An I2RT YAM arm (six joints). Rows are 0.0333 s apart.
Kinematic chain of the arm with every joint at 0, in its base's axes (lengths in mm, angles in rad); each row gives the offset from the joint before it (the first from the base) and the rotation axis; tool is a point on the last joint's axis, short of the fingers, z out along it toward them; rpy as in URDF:
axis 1: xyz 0 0 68 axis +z
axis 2: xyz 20 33.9 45.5 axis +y
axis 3: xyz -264 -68.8 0 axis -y
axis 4: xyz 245 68.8 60 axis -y
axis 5: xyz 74 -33.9 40.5 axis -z
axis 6: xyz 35.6 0 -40.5 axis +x
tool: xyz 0 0 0 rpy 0 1.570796 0
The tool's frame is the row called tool.
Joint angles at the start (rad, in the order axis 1, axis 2, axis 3, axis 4, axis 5, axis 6): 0.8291 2.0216 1.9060 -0.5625 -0.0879 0.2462
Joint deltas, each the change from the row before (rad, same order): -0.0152 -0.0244 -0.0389 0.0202 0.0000 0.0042; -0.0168 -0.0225 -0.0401 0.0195 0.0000 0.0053; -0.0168 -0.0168 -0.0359 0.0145 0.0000 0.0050; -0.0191 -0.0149 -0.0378 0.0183 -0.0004 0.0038
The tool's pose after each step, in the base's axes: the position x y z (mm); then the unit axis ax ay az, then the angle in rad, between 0 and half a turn. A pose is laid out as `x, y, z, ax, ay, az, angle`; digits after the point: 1 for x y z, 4 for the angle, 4 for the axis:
317.4, 340.6, 313.4, -0.2871, 0.9185, 0.2718, 2.4184
319.7, 331.7, 311.5, -0.2771, 0.9220, 0.2703, 2.4137
322.4, 323.5, 308.0, -0.2672, 0.9259, 0.2670, 2.4144
325.9, 314.8, 303.3, -0.2568, 0.9299, 0.2631, 2.4145

